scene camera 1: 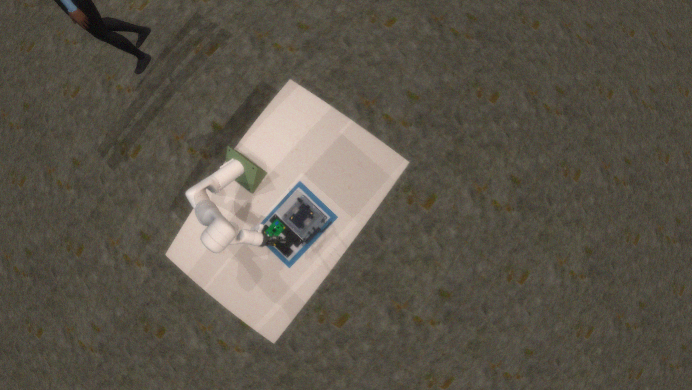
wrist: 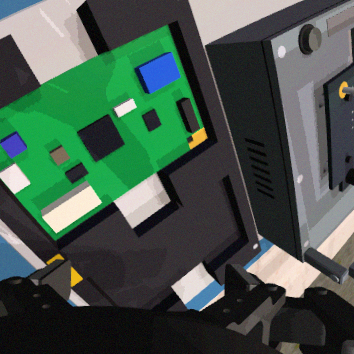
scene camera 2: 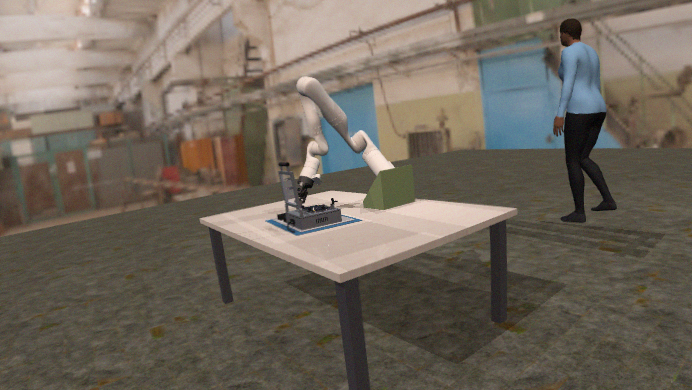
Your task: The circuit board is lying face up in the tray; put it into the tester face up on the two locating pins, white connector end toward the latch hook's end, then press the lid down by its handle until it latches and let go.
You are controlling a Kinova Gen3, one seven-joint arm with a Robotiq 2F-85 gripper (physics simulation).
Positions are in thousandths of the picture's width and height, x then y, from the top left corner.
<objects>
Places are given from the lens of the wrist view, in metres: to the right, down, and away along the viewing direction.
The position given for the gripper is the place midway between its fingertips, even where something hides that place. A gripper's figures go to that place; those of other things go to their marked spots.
gripper (wrist: 417, 790): -0.02, 0.06, 0.14
green circuit board (wrist: 236, 391): -0.05, -0.02, 0.13
dark tester plate (wrist: 934, 281): 0.09, -0.04, 0.15
The marked spots on the dark tester plate and the green circuit board are 0.14 m apart.
</objects>
